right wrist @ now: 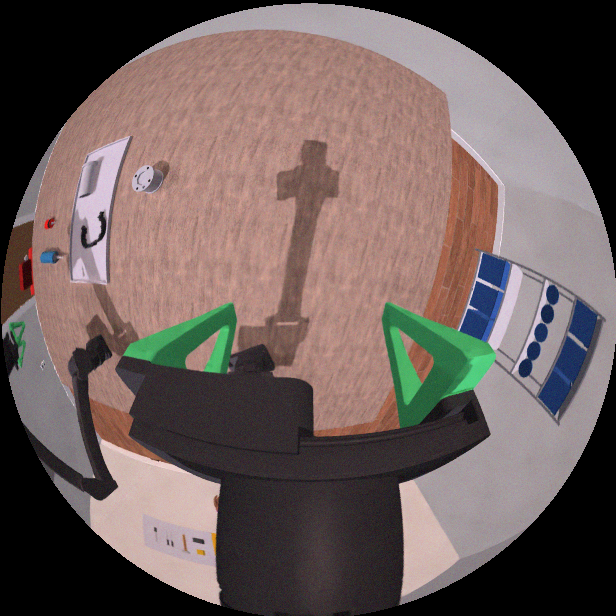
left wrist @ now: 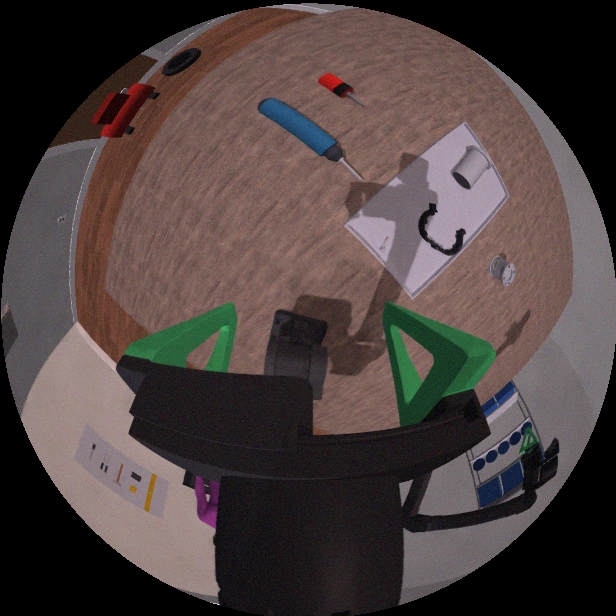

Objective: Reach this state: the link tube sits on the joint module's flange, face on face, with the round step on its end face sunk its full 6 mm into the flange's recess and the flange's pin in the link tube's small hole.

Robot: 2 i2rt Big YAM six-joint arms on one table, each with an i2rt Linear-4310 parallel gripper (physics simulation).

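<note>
The white link tube (left wrist: 471, 166) lies on its side on a white mat (left wrist: 428, 206) at the right of the left wrist view. The small grey joint module (left wrist: 502, 270) stands on the wooden table just off the mat's near corner, flange face showing. My left gripper (left wrist: 310, 321) is open and empty, well short of the mat. In the right wrist view the link tube (right wrist: 90, 178) and joint module (right wrist: 146, 178) sit far left. My right gripper (right wrist: 310, 321) is open and empty over bare table, far from both.
A black C-shaped clamp (left wrist: 441, 229) lies on the mat. A blue screwdriver (left wrist: 304, 132), a small red driver (left wrist: 336, 85), a red block (left wrist: 121, 109) and a black ring (left wrist: 181, 60) lie farther back. A blue-and-white tray (right wrist: 531, 333) is off the table's right. A dark block (left wrist: 295, 350) shows below the left fingers.
</note>
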